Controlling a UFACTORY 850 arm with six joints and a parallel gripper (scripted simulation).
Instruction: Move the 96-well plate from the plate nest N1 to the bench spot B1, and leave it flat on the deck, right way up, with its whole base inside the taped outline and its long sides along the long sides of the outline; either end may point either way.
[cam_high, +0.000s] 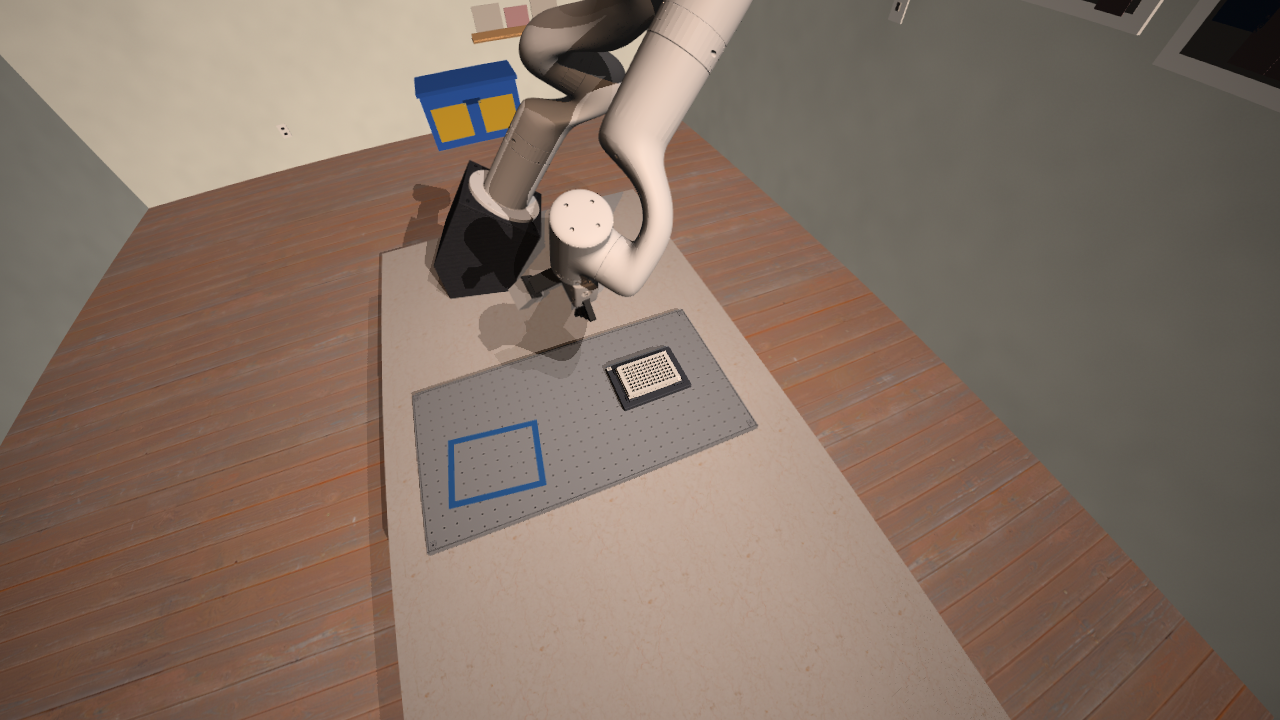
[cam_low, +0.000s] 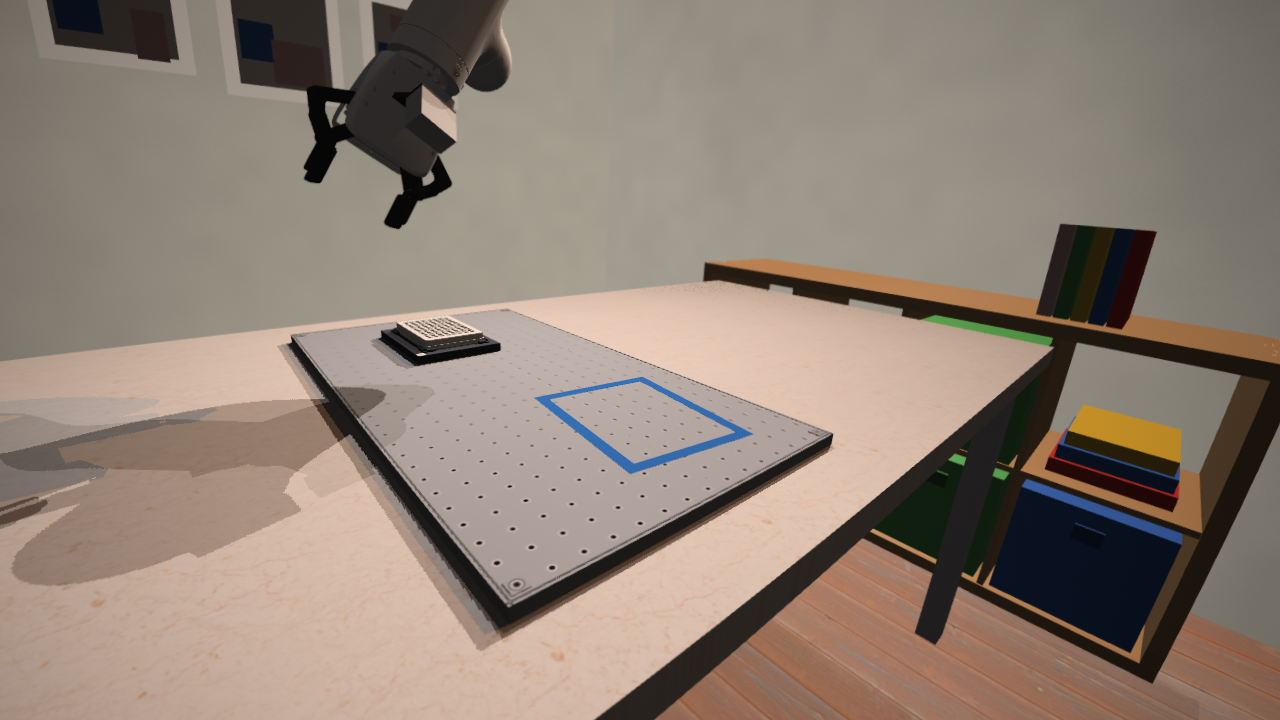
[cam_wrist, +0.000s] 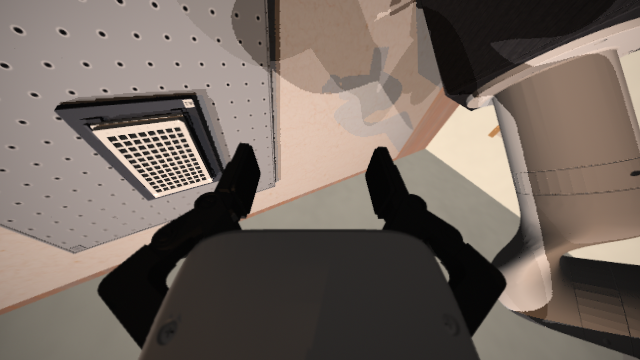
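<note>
Now: hand 13 cm short of the white 96-well plate, 11 cm to the right of it and 19 cm above it. The rest, counted from my hand: black plate nest N1: 13 cm ahead, 11 cm to the left, 21 cm below.
</note>
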